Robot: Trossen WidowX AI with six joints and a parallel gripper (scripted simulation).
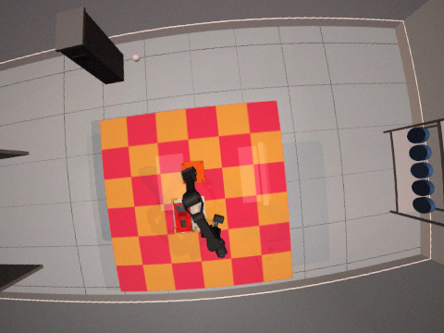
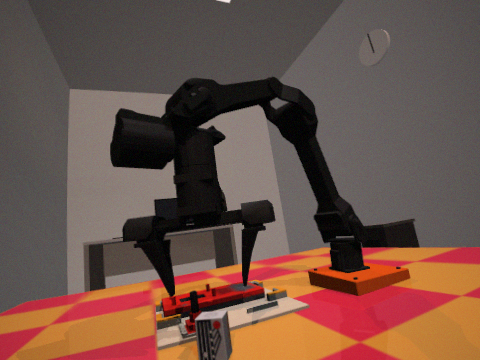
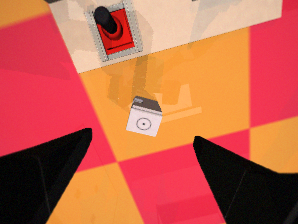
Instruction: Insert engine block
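Right now my gripper tip is 10 mm to the left of the engine block and 50 mm above it.
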